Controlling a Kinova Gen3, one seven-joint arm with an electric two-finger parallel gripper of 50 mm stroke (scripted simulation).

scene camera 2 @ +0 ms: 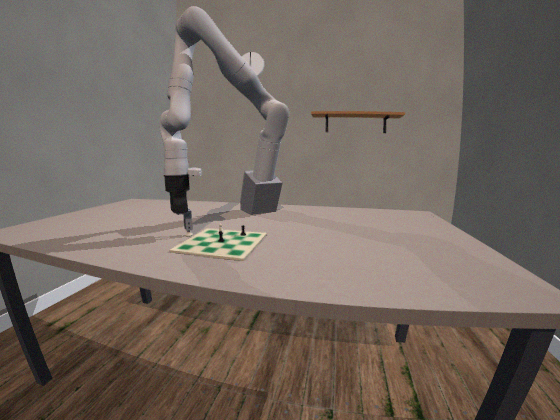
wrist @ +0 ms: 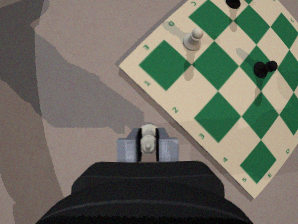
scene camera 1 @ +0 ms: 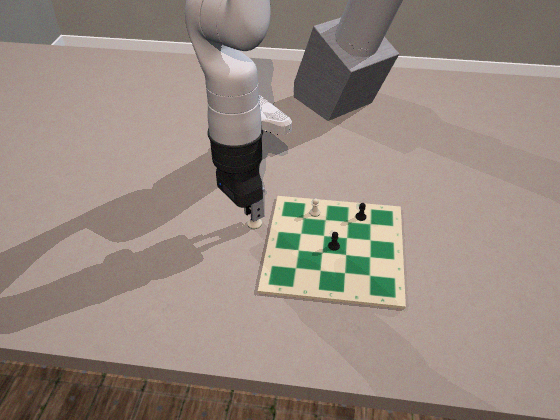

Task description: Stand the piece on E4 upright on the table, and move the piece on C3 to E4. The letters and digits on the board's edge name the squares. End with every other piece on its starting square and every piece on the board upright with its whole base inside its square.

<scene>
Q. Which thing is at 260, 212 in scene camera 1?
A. My gripper.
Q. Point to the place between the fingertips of my gripper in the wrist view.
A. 148, 139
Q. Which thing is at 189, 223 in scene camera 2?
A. My gripper.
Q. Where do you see a cream chessboard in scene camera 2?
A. At 235, 247
</scene>
